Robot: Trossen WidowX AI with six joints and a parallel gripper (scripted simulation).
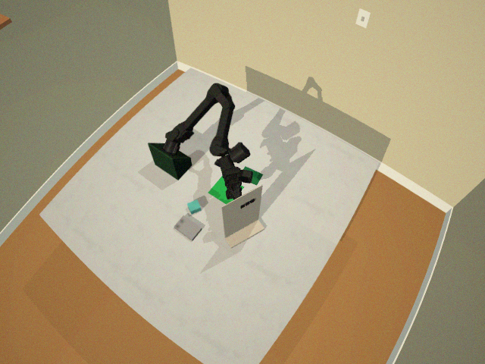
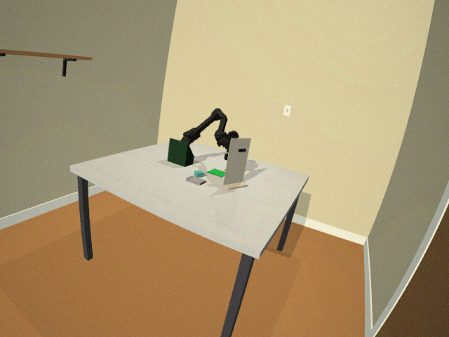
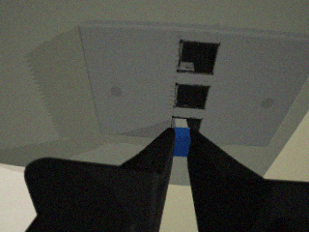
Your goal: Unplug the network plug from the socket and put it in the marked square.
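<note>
The green marked square is 140 mm behind my gripper tip, 130 mm to the left of it and 230 mm below it. The rest, counted from my gripper tip: pale thin tab 10 mm ahead; upright grey panel 30 mm ahead, 90 mm below; network plug 10 mm ahead.
</note>
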